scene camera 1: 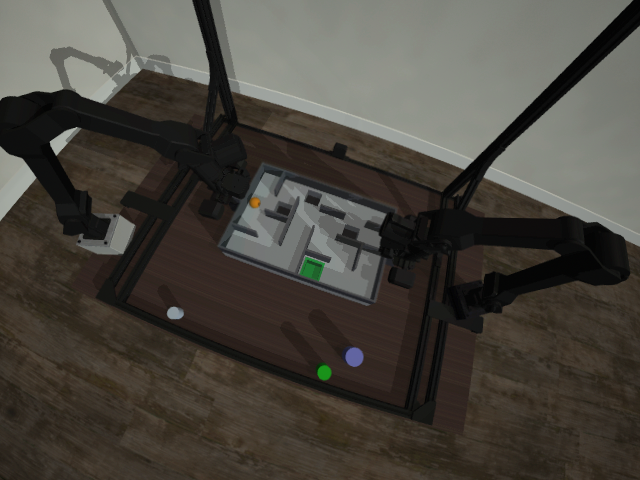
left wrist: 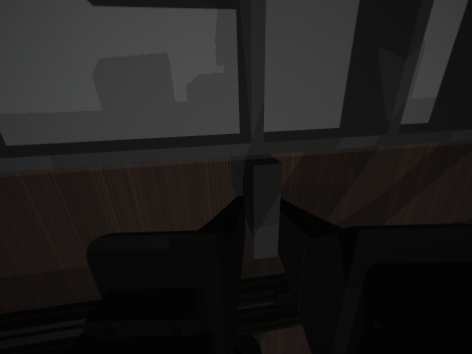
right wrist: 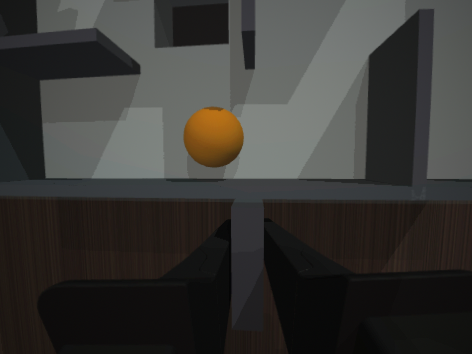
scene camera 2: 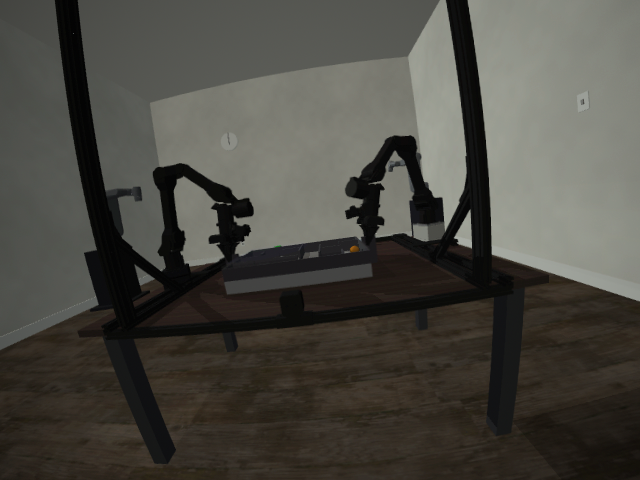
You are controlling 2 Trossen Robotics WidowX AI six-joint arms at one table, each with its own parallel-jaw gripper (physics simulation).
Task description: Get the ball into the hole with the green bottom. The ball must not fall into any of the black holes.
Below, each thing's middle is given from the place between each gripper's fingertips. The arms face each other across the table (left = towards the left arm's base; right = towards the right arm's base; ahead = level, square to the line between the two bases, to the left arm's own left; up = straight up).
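As for the grey maze box (scene camera 1: 304,229), my left gripper is 250 mm to the left of it and 40 mm past it, and 20 mm above it.
Measured from my right hand, the grey maze box is 4 cm ahead and 24 cm to the left, and it is 2 cm below.
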